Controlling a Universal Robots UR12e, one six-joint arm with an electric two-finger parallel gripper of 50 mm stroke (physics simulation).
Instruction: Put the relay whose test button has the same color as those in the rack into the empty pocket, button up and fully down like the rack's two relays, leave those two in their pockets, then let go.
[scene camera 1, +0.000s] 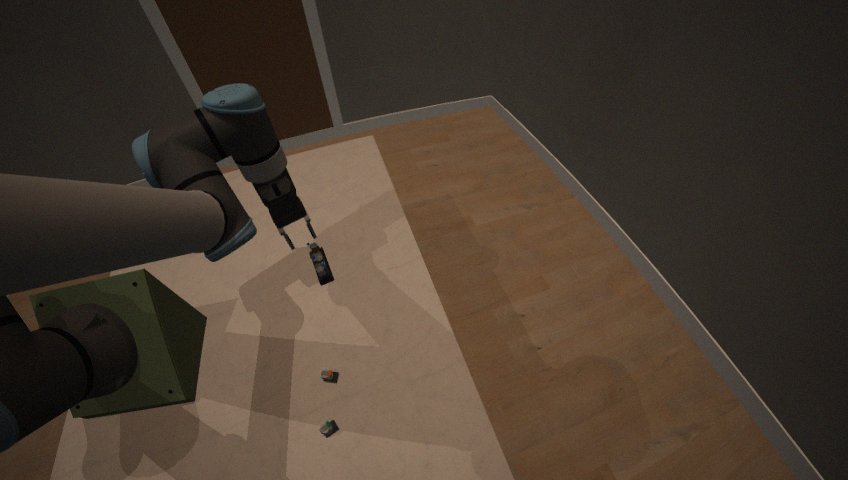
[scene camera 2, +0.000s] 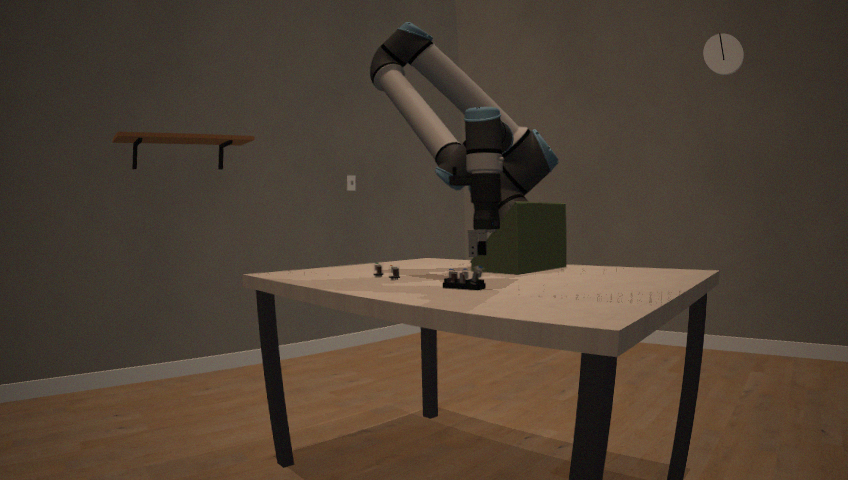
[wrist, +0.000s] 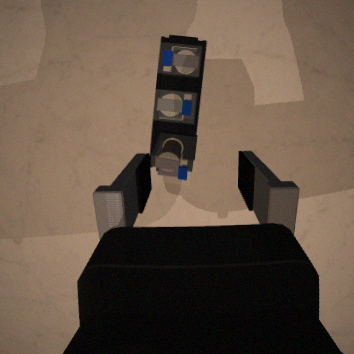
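Seen in the pictures: gripper, between the fingertips: (scene camera 1: 303, 241) (scene camera 2: 478, 255) (wrist: 194, 170); arm's base, origin of its link: (scene camera 1: 95, 348) (scene camera 2: 523, 230).
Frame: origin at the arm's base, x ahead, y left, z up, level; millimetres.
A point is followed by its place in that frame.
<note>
The black rack (scene camera 1: 327, 280) @[x 464, y 169, z -126 mm] (scene camera 2: 464, 286) @[x 461, y 232, z -122 mm] (wrist: 176, 82) @[x 454, y 200, z -106 mm] stands on the table. Two blue-button relays, one in the far pocket (wrist: 185, 61) @[x 453, y 184, z -83 mm] and one in the middle pocket (wrist: 171, 105) @[x 450, y 215, z -82 mm], sit level with buttons up. A third blue-button relay (scene camera 1: 313, 246) @[x 440, y 245, z -79 mm] (scene camera 2: 476, 275) @[x 445, y 260, z -94 mm] (wrist: 169, 162) @[x 437, y 250, z -75 mm] is at the rack's near end pocket, tilted, its top leaning outward over the rack's end; its lower part is hard to see. My gripper (scene camera 1: 302, 242) @[x 423, y 241, z -48 mm] (scene camera 2: 477, 255) @[x 423, y 241, z -48 mm] (wrist: 194, 170) @[x 423, y 241, z -48 mm] is open and empty, above the table by that end; in the wrist view the tilted relay shows nearer the left finger.
An orange-button relay (scene camera 1: 327, 375) @[x 476, y -75, z -87 mm] (scene camera 2: 394, 272) @[x 479, y -59, z -107 mm] and a green-button relay (scene camera 1: 327, 428) @[x 474, y -172, z -87 mm] (scene camera 2: 377, 270) @[x 479, y -157, z -108 mm] stand apart from the rack on the table (scene camera 1: 357, 172) @[x 550, y 574, z -129 mm] (scene camera 2: 595, 309) @[x 485, y 652, z -130 mm]. The arm's green base block (scene camera 1: 178, 344) @[x 159, y 12, z -49 mm] (scene camera 2: 541, 237) @[x 24, y 105, z -21 mm] stands on the table too.
</note>
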